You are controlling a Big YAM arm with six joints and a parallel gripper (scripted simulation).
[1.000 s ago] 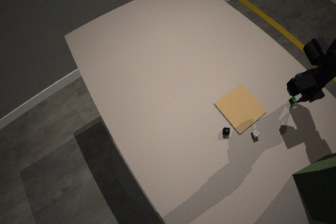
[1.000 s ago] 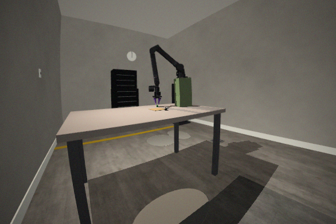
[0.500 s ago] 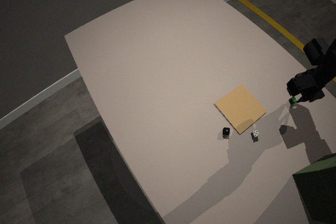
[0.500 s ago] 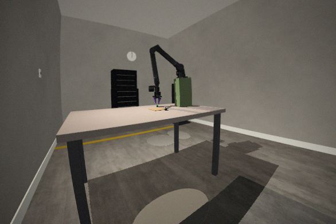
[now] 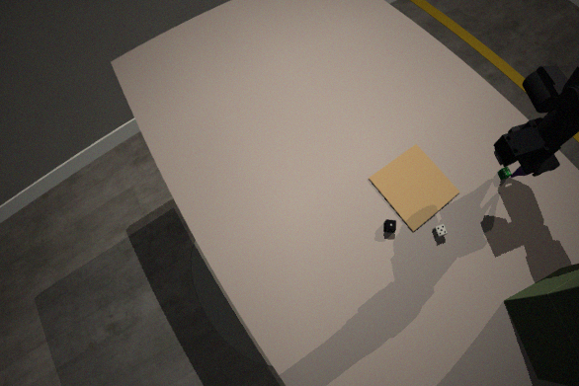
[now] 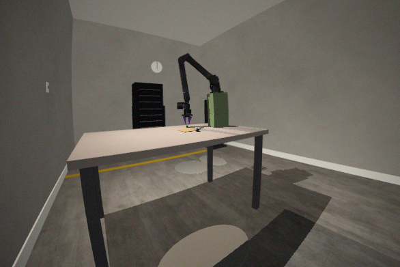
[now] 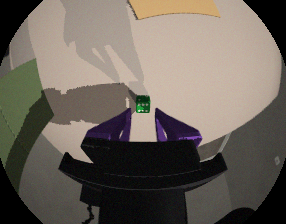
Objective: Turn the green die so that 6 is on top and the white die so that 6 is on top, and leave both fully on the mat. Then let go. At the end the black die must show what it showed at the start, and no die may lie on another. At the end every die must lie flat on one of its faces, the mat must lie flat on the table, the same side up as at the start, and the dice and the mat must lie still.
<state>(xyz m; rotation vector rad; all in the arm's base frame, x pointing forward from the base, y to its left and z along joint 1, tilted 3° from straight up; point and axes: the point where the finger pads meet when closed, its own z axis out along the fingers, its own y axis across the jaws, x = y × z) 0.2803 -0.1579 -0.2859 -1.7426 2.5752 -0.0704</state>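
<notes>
Now: the green die 3 cm below my hand. Also, from my hand: black die 29 cm to the left, 8 cm ahead, 3 cm below; then tan mat 18 cm to the left, 11 cm ahead, 4 cm below; then white die 22 cm to the left, 3 cm below, 1 cm ahead.
</notes>
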